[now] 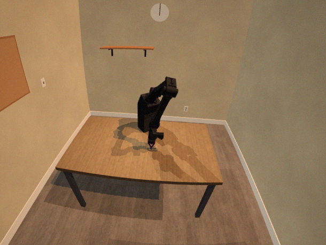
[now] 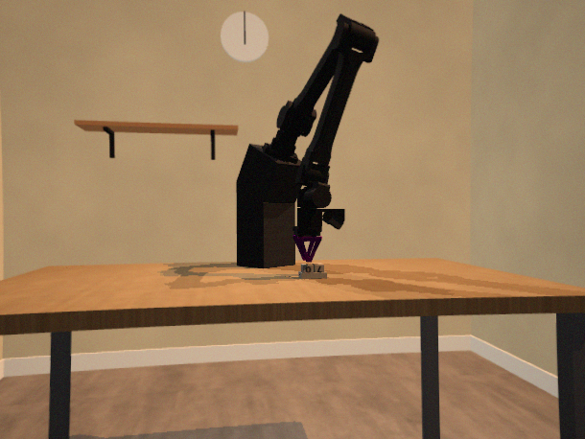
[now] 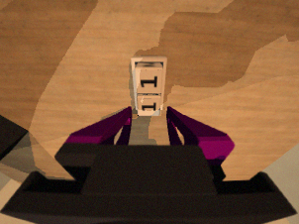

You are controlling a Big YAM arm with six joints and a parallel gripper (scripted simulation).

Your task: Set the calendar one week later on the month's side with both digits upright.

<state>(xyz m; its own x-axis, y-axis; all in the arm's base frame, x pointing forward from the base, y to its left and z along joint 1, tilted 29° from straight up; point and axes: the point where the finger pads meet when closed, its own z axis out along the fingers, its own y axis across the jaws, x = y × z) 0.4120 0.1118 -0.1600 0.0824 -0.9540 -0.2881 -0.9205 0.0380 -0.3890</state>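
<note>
My hand is 5 cm above the tray and 2 cm to the right of it.
</note>
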